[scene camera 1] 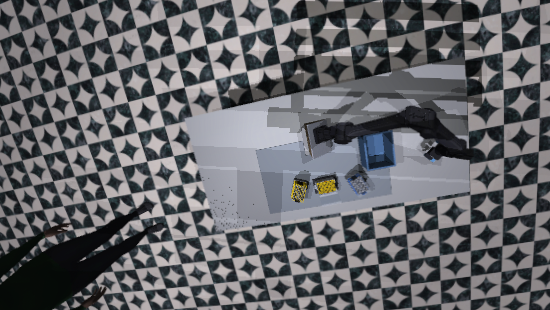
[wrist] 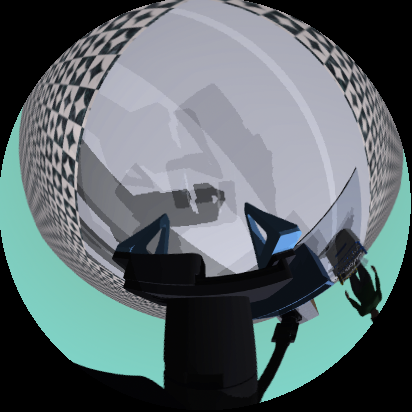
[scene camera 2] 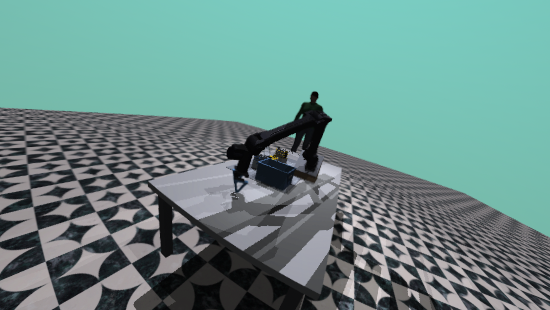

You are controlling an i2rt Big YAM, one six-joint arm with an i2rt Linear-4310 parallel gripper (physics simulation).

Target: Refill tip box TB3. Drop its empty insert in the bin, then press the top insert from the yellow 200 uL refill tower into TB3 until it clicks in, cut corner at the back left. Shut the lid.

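My gripper is open and empty, low over the table's right part in scene camera 1, beyond the blue bin. Its blue fingers stand wide apart. The blue bin stands between the gripper and the arm's base. In scene camera 1, a yellow-topped box or stack stands leftmost on the mat, a second yellow-topped one beside it, and a grey one with blue edges to the right. Their labels are unreadable; I cannot tell which is TB3 or the tower.
The blue-grey mat lies along the table's front. The arm's base plate stands left of the bin in scene camera 1. The arm passes above the bin's back edge. Shadows fall under the gripper. A person stands beyond the table.
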